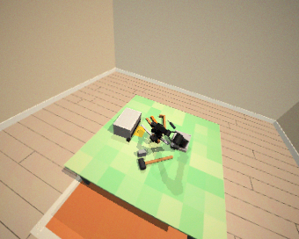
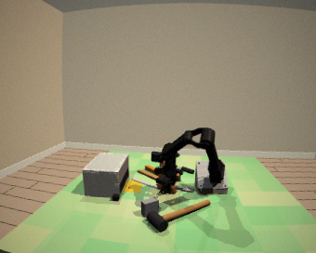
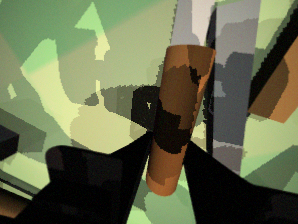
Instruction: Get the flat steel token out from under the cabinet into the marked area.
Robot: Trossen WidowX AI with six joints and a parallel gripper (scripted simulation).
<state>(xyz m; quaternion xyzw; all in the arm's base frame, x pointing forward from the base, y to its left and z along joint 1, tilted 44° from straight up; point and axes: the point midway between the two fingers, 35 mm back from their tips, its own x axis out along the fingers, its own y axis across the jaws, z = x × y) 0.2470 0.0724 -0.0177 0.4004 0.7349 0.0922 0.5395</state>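
The flat grey tool is 5 cm behind my gripper tip and 4 cm to the right of it. Round my gripper tip: small grey block: 22 cm to the left, 8 cm ahead, 2 cm above; steel token: 37 cm ahead, 5 cm to the right, 1 cm below.
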